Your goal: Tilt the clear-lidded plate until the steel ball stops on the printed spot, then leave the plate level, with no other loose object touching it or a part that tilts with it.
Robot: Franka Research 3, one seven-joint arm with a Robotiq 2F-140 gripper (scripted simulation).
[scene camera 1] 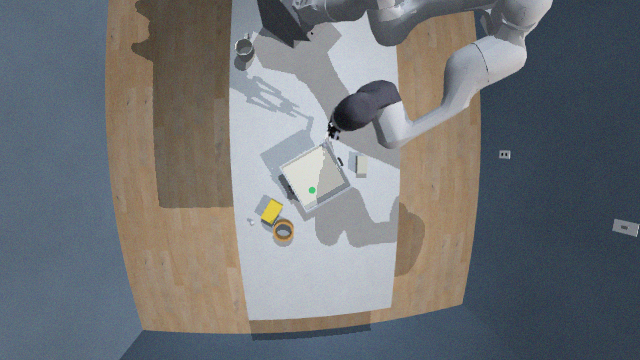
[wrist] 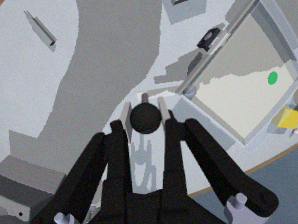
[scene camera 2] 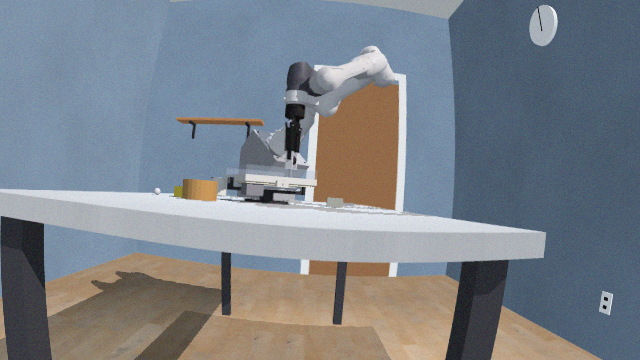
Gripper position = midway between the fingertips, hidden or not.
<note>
In view: the gripper (scene camera 2: 290,169) and a clear-lidded plate (scene camera 1: 316,176).
The gripper also shows in the wrist view (wrist: 145,107). The clear-lidded plate shows as well in scene camera 2 (scene camera 2: 252,177).
</note>
